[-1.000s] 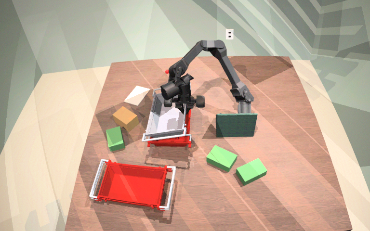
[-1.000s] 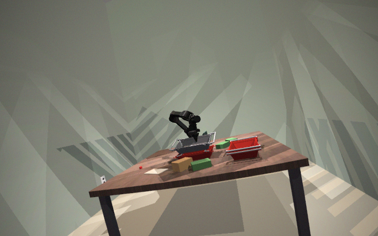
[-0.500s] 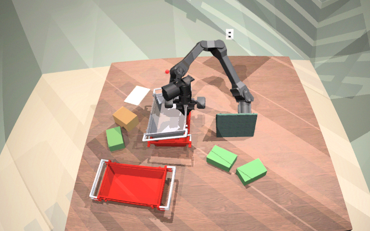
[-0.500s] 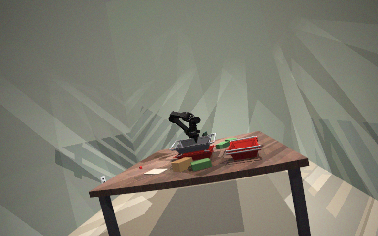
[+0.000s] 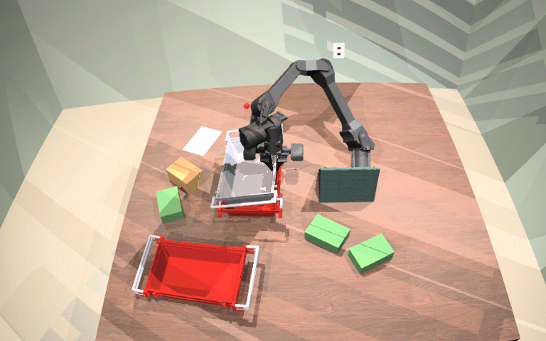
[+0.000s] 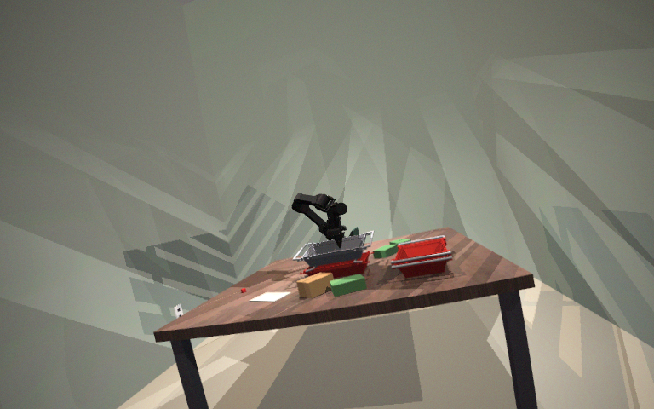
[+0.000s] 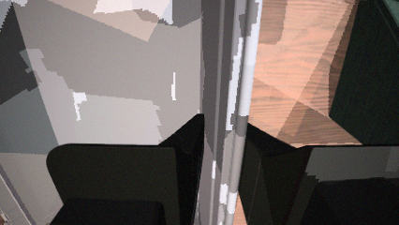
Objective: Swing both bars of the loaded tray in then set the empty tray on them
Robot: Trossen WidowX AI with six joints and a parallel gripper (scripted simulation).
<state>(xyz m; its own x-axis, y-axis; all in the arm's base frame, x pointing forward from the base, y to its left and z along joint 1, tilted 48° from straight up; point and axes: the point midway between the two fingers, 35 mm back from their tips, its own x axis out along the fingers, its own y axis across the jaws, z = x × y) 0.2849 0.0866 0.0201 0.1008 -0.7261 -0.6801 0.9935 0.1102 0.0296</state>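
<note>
My gripper tip is 80 mm short of the grey tray and 10 mm below it. The rest, counted from my gripper tip: white sheet (330 mm ahead, 250 mm to the right, 110 mm below); then red cube (470 mm to the right, 180 mm ahead, 100 mm below); then tan box (340 mm ahead, 80 mm below, 30 mm to the right).
</note>
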